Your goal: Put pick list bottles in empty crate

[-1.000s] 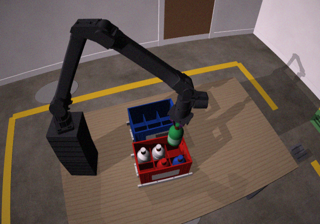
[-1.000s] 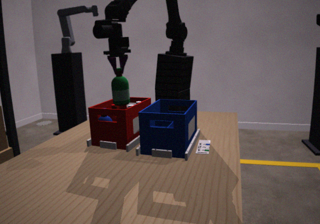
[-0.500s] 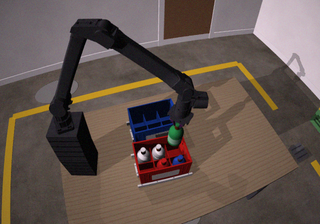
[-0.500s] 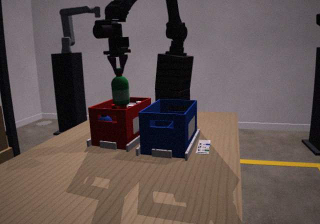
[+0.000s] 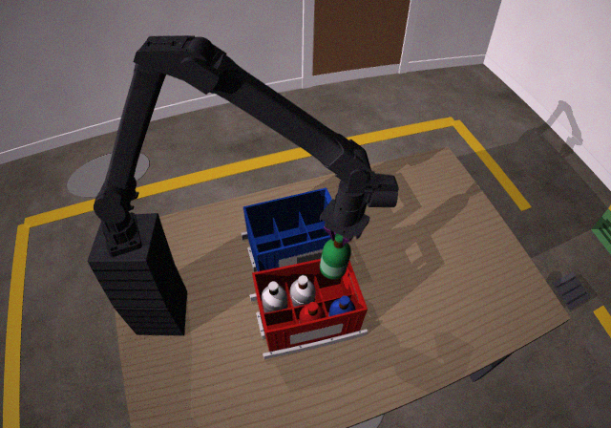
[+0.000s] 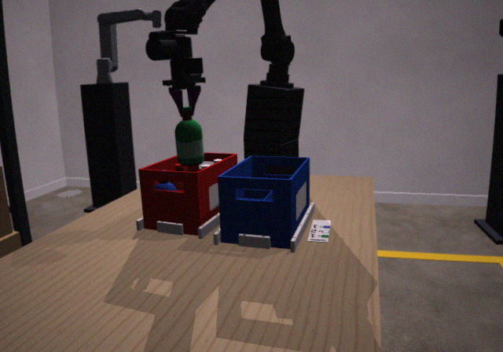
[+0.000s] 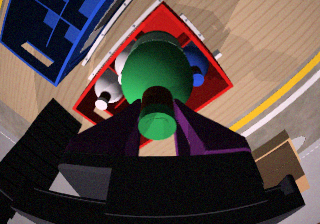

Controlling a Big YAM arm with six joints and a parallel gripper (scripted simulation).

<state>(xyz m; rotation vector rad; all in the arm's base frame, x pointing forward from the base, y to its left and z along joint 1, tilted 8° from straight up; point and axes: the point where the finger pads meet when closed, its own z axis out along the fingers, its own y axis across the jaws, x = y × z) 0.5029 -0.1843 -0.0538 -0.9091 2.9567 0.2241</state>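
Now: hand 60 mm above the green bottle. The rest, counted from my hand: blue bottle 240 mm below, 90 mm to the right, 10 mm behind; red crate 240 mm below, 90 mm behind, 30 mm to the right; red bottle 240 mm below, 100 mm behind, 70 mm to the right.
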